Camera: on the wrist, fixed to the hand. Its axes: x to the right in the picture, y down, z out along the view.
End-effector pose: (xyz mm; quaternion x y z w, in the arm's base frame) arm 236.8 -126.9 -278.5 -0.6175 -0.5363 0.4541 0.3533
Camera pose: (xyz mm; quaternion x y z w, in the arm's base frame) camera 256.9 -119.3 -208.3 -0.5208 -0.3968 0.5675 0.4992
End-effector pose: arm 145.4 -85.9 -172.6 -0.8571 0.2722 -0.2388 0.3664
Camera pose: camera 132.8 -69.5 -102.1 -0.7336 0.2162 -0.3076 0.5661
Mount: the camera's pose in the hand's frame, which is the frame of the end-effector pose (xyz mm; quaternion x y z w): -5.0 -59.3 -43.0 0.2485 0.0136 0.0081 0.9685
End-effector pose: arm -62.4 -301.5 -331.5 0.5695 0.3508 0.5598 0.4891
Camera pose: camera -96.4 -282.8 -393.8 0.6683 0.4809 0.4667 0.3229
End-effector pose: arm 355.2 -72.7 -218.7 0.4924 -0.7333 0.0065 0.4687
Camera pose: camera 428.1 -79.4 -224.9 0.5874 -0.7062 0.1990 0.3415
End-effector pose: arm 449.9 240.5 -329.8 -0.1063 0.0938 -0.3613 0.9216
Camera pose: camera 397.2 195.9 -355.0 0.1317 0.0145 -0.3672 0.9206
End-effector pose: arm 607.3 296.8 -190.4 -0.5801 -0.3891 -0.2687 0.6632
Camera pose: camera 565.4 243.4 -162.3 -0.3965 -0.4299 -0.1661 0.7940
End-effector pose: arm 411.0 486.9 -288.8 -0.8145 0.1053 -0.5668 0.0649
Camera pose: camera 374.8 546.2 -265.0 -0.7642 -0.0314 -0.5857 0.2684
